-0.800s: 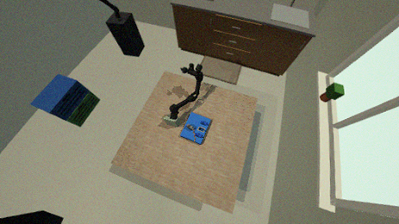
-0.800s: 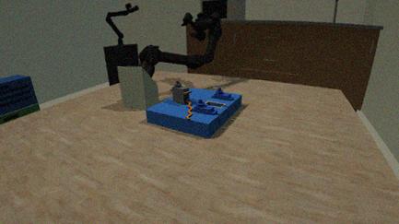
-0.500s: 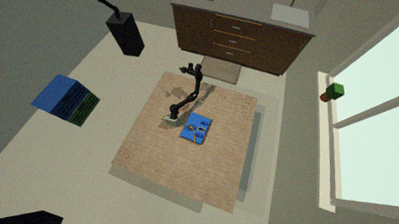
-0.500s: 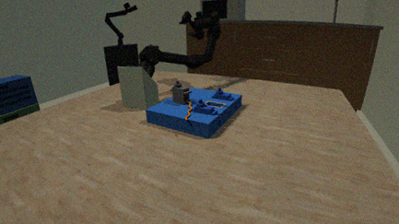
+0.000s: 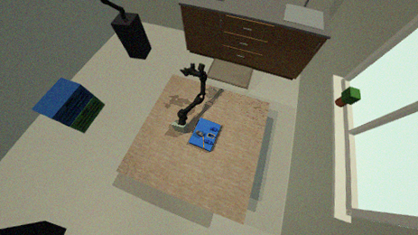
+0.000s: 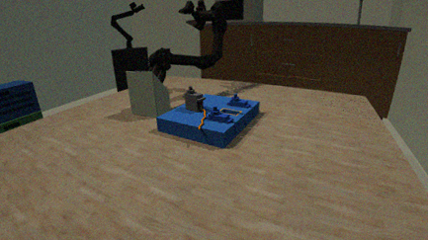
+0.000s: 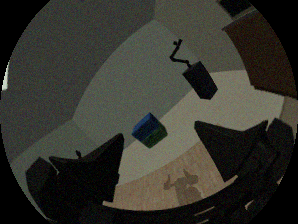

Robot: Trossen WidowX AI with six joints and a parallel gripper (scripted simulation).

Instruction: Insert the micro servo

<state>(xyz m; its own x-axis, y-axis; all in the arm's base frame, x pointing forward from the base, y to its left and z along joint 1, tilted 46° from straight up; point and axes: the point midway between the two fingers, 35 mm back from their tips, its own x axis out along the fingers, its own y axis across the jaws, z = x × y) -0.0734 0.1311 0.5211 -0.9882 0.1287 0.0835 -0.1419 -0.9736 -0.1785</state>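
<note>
Now: gripper tip 30 cm short of the blue deck, 49 cm to the left of it and 37 cm above it.
</note>
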